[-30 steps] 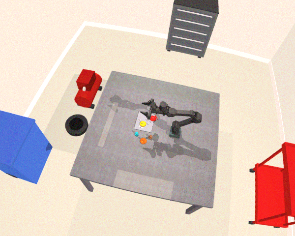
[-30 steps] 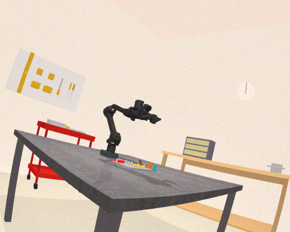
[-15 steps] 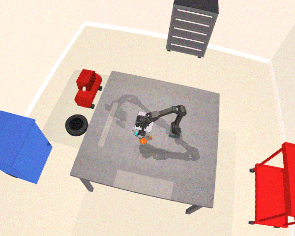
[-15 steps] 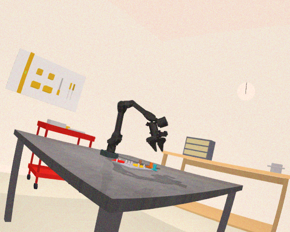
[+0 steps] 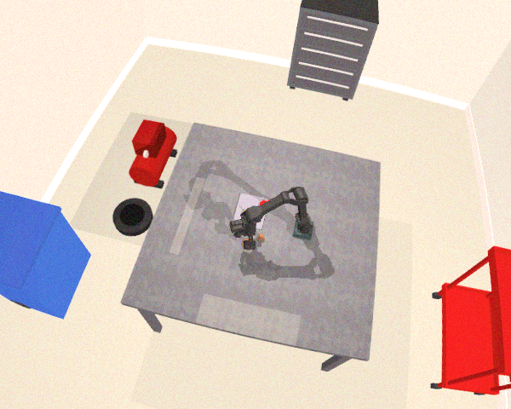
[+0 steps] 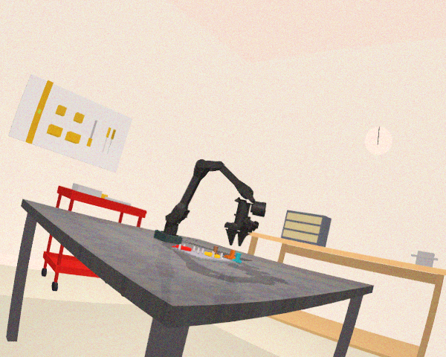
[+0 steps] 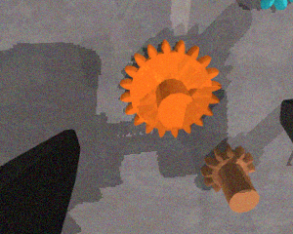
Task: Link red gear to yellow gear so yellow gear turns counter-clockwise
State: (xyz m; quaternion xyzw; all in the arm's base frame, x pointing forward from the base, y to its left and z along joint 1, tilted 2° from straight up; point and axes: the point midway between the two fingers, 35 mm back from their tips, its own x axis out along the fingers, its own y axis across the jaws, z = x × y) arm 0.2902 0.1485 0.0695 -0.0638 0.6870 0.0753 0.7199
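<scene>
Right now my gripper tip is 50 mm above the orange gear. From my gripper tip the other things lie so: white arrow 50 mm ahead, 150 mm to the right, 50 mm below; cyan gear 70 mm ahead, 60 mm to the right, 50 mm below; brown gear 60 mm behind, 50 mm to the right, 50 mm below.
</scene>
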